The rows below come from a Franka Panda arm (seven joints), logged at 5 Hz.
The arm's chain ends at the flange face. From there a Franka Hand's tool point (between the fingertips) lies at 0.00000 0.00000 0.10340 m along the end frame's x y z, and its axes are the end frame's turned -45 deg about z.
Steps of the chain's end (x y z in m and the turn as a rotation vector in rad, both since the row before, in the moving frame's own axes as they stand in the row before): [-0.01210, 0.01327, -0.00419, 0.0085, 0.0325, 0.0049]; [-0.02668, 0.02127, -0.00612, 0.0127, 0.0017, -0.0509]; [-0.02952, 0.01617, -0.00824, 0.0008, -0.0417, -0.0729]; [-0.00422, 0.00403, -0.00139, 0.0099, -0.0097, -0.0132]
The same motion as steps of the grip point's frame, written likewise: [-0.01495, 0.00259, -0.00425, -0.0170, 0.0290, 0.0049]; [-0.03287, -0.00466, -0.00613, 0.0078, 0.0102, -0.0509]; [-0.03541, -0.01243, -0.00833, 0.0301, -0.0289, -0.0729]; [-0.00583, -0.00157, -0.00140, 0.0139, 0.0001, -0.0132]
